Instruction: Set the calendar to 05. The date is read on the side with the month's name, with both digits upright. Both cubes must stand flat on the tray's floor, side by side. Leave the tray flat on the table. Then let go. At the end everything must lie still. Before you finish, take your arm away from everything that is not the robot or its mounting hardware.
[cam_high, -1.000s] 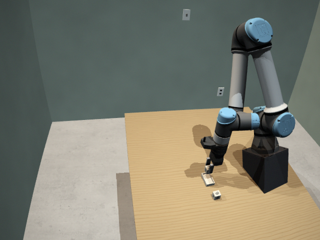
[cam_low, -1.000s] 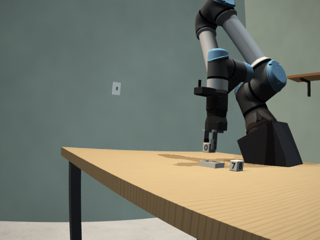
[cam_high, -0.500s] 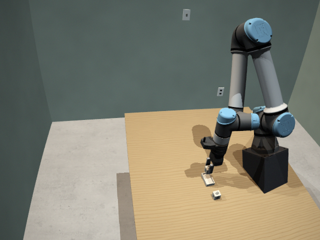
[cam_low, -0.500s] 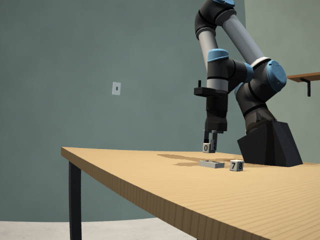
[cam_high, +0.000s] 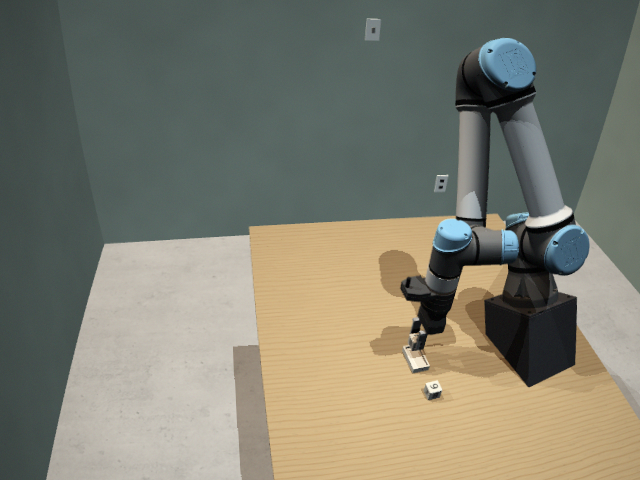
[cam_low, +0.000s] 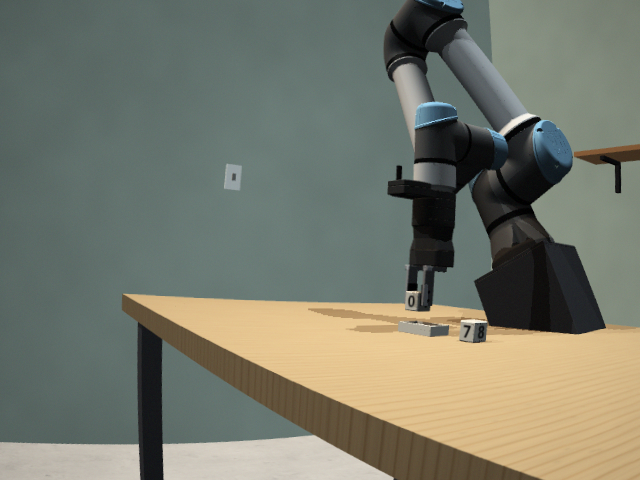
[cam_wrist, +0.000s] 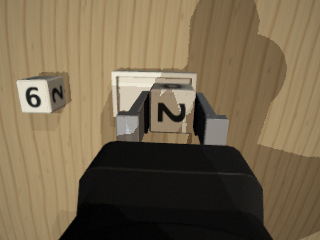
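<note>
Now: hand 5 cm above the small calendar tray and 2 cm to the right of it.
</note>
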